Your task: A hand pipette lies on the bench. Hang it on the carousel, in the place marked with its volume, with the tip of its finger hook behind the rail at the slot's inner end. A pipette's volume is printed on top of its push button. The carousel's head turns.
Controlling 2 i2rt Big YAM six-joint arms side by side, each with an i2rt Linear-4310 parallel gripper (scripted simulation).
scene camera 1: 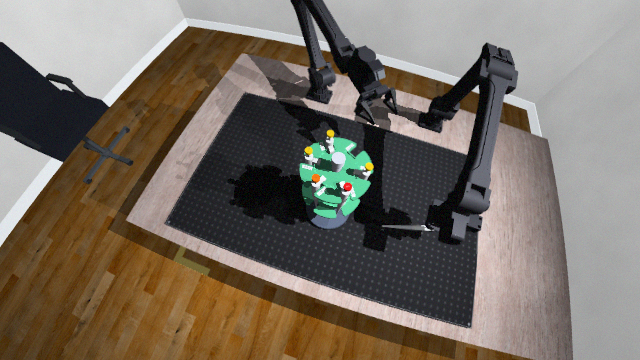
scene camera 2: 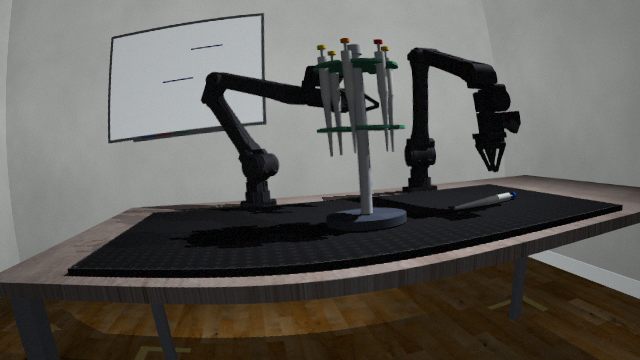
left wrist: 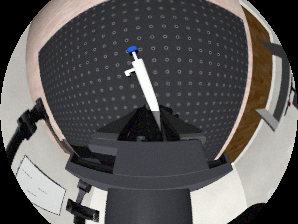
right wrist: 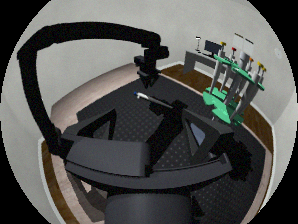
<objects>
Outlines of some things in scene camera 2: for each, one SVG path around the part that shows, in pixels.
My left gripper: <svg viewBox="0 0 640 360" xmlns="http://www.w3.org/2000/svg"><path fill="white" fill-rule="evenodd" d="M476 113L479 133L472 134L476 143L475 147L488 171L498 172L506 147L504 140L507 137L506 132L494 133L491 112Z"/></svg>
A green carousel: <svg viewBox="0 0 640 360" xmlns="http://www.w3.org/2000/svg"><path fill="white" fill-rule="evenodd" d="M351 127L318 129L317 133L334 130L347 130L351 132ZM385 62L386 69L391 69L392 71L392 69L398 69L396 62ZM342 61L333 60L317 64L313 68L313 72L319 74L319 70L316 68L329 68L329 73L337 72L339 76L343 76ZM350 44L347 45L347 50L351 51L352 58L350 62L352 62L354 68L355 125L358 125L356 126L361 212L360 209L329 214L326 216L326 224L330 229L342 231L367 231L399 226L407 221L405 210L398 208L373 208L368 131L376 131L372 128L396 130L405 128L405 125L367 125L362 73L376 74L376 64L382 63L382 59L361 58L361 45Z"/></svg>
</objects>
